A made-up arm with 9 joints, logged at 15 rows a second.
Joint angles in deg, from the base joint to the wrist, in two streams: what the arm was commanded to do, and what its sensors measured. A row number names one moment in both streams.
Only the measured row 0 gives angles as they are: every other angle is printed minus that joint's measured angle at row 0.
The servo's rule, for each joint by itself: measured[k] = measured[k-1] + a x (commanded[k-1-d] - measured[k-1]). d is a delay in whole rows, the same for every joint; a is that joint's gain. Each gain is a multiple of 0.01, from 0.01 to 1. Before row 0 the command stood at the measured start. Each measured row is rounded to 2 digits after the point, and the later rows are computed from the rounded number. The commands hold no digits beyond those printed.
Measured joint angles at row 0: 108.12 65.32 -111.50 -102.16 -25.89 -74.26 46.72 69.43 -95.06
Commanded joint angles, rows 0 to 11: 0.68 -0.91 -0.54 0.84 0.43 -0.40 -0.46 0.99 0.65; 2.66 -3.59 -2.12 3.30 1.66 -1.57 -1.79 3.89 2.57; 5.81 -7.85 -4.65 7.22 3.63 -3.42 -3.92 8.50 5.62; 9.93 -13.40 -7.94 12.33 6.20 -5.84 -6.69 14.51 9.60; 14.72 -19.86 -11.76 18.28 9.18 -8.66 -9.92 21.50 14.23; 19.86 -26.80 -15.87 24.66 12.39 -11.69 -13.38 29.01 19.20; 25.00 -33.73 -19.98 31.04 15.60 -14.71 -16.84 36.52 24.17; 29.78 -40.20 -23.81 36.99 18.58 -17.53 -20.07 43.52 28.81; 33.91 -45.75 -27.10 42.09 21.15 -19.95 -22.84 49.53 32.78; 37.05 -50.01 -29.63 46.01 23.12 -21.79 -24.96 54.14 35.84; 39.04 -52.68 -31.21 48.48 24.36 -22.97 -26.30 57.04 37.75; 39.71 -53.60 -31.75 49.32 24.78 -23.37 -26.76 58.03 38.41
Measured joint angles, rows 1 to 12: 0.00 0.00 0.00 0.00 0.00 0.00 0.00 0.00 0.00; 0.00 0.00 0.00 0.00 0.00 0.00 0.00 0.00 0.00; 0.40 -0.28 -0.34 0.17 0.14 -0.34 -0.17 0.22 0.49; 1.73 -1.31 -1.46 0.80 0.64 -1.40 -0.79 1.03 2.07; 4.14 -3.34 -3.47 2.08 1.63 -3.14 -1.98 2.67 4.77; 7.56 -6.46 -6.29 4.13 3.14 -5.46 -3.77 5.27 8.44; 11.78 -10.61 -9.74 6.96 5.13 -8.21 -6.11 8.84 12.84; 16.55 -15.63 -13.60 10.50 7.53 -11.20 -8.87 13.28 17.67; 21.54 -21.24 -17.62 14.61 10.19 -14.22 -11.90 18.39 22.61; 26.40 -27.12 -21.52 19.09 12.96 -17.07 -15.00 23.92 27.32; 30.83 -32.90 -25.04 23.69 15.66 -19.55 -17.98 29.55 31.47; 34.50 -38.20 -27.93 28.15 18.12 -21.48 -20.63 34.96 34.79
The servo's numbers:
d 2
a 0.59 0.31 0.63 0.20 0.33 0.86 0.38 0.22 0.76

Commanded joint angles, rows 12 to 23: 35.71 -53.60 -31.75 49.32 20.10 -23.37 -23.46 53.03 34.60; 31.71 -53.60 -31.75 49.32 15.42 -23.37 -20.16 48.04 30.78; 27.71 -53.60 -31.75 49.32 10.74 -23.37 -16.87 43.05 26.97; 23.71 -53.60 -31.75 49.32 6.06 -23.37 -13.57 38.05 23.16; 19.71 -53.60 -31.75 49.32 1.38 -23.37 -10.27 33.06 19.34; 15.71 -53.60 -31.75 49.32 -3.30 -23.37 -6.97 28.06 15.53; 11.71 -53.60 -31.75 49.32 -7.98 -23.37 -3.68 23.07 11.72; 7.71 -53.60 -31.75 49.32 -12.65 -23.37 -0.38 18.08 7.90; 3.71 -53.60 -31.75 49.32 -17.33 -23.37 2.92 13.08 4.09; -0.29 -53.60 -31.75 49.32 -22.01 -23.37 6.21 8.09 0.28; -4.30 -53.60 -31.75 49.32 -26.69 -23.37 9.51 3.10 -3.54; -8.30 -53.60 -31.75 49.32 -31.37 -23.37 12.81 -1.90 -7.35
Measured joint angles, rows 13 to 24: 37.18 -42.69 -30.00 32.22 20.18 -22.76 -22.78 39.82 37.04; 38.67 -46.07 -31.10 35.64 21.70 -23.28 -24.29 43.83 38.08; 36.92 -48.40 -31.51 38.38 21.17 -23.36 -23.97 45.85 35.44; 33.85 -50.01 -31.66 40.57 19.27 -23.37 -22.52 46.33 31.90; 30.23 -51.12 -31.72 42.32 16.46 -23.37 -20.37 45.61 28.15; 26.38 -51.89 -31.74 43.72 13.03 -23.37 -17.79 43.95 24.36; 22.44 -52.42 -31.75 44.84 9.19 -23.37 -14.93 41.55 20.54; 18.47 -52.79 -31.75 45.74 5.07 -23.37 -11.91 38.58 16.73; 14.48 -53.04 -31.75 46.46 0.76 -23.37 -8.78 35.17 12.92; 10.49 -53.21 -31.75 47.03 -3.67 -23.37 -5.59 31.41 9.10; 6.49 -53.33 -31.75 47.49 -8.18 -23.37 -2.36 27.38 5.29; 2.49 -53.41 -31.75 47.86 -12.74 -23.37 0.90 23.14 1.48
